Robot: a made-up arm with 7 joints.
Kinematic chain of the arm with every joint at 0, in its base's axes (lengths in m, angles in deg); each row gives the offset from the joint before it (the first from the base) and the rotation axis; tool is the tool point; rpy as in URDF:
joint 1: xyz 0 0 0.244 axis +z
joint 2: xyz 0 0 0 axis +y
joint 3: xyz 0 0 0.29 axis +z
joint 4: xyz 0.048 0 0 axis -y
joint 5: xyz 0.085 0 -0.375 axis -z
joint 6: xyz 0 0 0 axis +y
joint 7: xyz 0.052 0 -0.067 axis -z
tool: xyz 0 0 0 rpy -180 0 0
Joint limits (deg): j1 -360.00..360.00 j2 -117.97..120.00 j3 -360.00..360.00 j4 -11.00..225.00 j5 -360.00..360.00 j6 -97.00..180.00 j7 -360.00..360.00
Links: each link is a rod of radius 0.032 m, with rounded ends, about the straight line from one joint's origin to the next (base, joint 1, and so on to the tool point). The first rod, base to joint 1, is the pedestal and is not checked.
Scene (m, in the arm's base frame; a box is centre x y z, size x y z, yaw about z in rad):
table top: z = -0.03
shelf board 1: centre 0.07 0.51 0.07 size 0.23 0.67 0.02 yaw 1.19
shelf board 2: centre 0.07 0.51 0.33 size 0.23 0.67 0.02 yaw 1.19
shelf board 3: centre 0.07 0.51 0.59 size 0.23 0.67 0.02 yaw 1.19
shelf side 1: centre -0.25 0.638 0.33 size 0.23 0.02 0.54 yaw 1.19
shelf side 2: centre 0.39 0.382 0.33 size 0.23 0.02 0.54 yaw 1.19
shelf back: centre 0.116 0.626 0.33 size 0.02 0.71 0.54 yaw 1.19
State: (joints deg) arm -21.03 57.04 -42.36 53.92 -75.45 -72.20 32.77
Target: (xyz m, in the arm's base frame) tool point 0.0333 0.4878 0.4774
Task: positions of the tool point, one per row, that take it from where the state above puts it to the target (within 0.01 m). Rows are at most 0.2 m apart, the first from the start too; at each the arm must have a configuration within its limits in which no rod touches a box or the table.
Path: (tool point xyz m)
1: 0.2131 -0.2448 0.0439
2: 0.1826 -0.1831 0.0460
3: 0.1429 -0.1268 0.0594
4: 0.0962 -0.0784 0.0853
5: 0.0465 -0.0397 0.1238
6: 0.1382 0.0085 0.1162
7: 0.1976 0.1071 0.1616
8: 0.1859 0.2181 0.2533
9: 0.0952 0.2908 0.3688
10: -0.0484 0.2837 0.4774
11: -0.0315 0.3538 0.4883
12: -0.0046 0.4228 0.4886
13: 0.0333 0.4878 0.4774

